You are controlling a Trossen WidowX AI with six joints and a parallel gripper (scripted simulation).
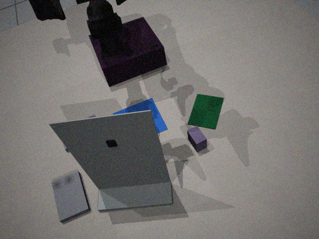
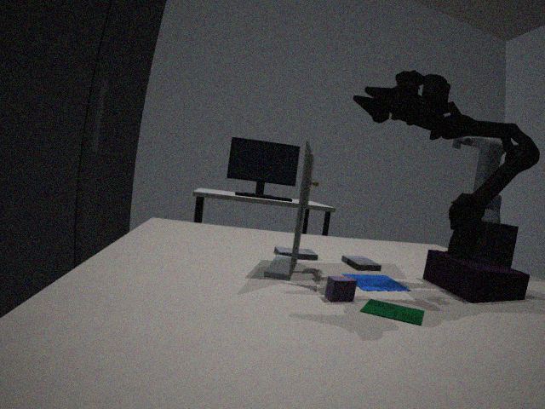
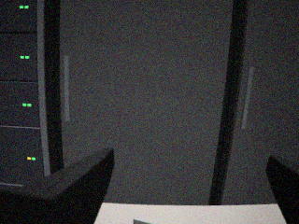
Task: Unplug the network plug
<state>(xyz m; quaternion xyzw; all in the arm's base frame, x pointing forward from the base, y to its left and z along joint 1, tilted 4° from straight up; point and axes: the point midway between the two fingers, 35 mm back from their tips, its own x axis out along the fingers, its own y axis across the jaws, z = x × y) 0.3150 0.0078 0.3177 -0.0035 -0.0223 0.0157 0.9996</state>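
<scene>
Now: the network plug 8 cm ahead of my gripper tip, 4 cm to the right of it and 21 cm below it. Round my gripper tip: grey upright panel (10 cm ahead, 4 cm to the right, 28 cm below); then blue marked square (9 cm behind, 1 cm to the left, 41 cm below); then purple cube (2 cm ahead, 14 cm to the left, 39 cm below).
</scene>
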